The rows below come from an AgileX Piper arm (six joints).
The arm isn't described. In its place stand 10 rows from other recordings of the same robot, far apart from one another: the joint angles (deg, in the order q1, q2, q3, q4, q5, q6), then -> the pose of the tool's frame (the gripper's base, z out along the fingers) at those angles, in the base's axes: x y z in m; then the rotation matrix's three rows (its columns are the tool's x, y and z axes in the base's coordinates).
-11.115, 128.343, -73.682, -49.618, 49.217, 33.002 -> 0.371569, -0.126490, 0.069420; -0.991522, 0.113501, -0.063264; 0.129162, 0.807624, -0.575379; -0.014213, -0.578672, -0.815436
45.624, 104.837, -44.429, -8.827, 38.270, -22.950 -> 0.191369, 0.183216, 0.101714; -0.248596, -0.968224, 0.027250; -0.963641, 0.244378, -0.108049; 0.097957, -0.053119, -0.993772
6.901, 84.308, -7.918, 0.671, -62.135, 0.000 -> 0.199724, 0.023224, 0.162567; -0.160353, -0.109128, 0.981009; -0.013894, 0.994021, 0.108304; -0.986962, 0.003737, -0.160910
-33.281, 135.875, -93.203, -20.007, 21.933, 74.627 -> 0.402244, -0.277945, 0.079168; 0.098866, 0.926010, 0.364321; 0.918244, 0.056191, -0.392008; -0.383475, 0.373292, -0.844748
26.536, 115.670, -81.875, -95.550, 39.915, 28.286 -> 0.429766, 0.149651, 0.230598; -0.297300, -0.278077, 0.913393; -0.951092, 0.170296, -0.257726; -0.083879, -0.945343, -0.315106
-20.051, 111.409, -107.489, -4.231, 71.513, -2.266 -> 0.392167, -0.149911, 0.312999; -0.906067, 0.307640, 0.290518; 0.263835, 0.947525, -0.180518; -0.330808, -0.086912, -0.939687
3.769, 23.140, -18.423, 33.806, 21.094, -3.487 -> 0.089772, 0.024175, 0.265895; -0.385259, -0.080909, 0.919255; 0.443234, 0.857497, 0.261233; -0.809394, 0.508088, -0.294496
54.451, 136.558, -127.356, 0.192, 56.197, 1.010 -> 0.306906, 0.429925, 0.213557; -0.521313, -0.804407, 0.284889; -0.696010, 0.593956, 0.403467; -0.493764, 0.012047, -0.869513
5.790, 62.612, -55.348, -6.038, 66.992, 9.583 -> 0.187977, 0.010205, 0.318919; -0.930657, 0.051183, 0.362296; 0.031285, 0.997673, -0.060580; -0.364554, -0.045045, -0.930092
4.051, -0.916, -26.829, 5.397, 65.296, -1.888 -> -0.007989, 0.007229, 0.262547; -0.536253, -0.138817, 0.832564; -0.031474, 0.988986, 0.144625; -0.843470, 0.051352, -0.534716
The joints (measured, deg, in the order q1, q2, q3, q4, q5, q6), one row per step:
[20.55, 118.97, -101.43, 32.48, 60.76, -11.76]
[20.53, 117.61, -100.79, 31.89, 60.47, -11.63]
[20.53, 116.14, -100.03, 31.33, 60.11, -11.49]
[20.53, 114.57, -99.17, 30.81, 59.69, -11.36]
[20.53, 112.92, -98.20, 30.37, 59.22, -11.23]
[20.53, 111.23, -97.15, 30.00, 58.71, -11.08]
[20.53, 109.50, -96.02, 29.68, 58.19, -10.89]
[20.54, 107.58, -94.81, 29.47, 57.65, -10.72]
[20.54, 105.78, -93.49, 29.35, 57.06, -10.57]
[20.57, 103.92, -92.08, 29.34, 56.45, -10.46]
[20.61, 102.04, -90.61, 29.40, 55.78, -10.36]
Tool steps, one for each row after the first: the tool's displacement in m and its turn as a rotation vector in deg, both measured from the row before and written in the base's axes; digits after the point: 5 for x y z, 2 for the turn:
[-0.00320, -0.00223, 0.00717, -0.21, -1.05, -0.15]
[-0.00373, -0.00226, 0.00738, -0.17, -1.08, -0.19]
[-0.00417, -0.00240, 0.00758, -0.12, -1.12, -0.22]
[-0.00463, -0.00249, 0.00758, -0.04, -1.11, -0.27]
[-0.00497, -0.00255, 0.00738, 0.03, -1.07, -0.31]
[-0.00534, -0.00263, 0.00713, 0.08, -1.01, -0.36]
[-0.00617, -0.00273, 0.00798, 0.23, -1.10, -0.36]
[-0.00606, -0.00269, 0.00640, 0.24, -0.90, -0.39]
[-0.00659, -0.00254, 0.00621, 0.33, -0.88, -0.35]
[-0.00682, -0.00251, 0.00587, 0.40, -0.87, -0.37]

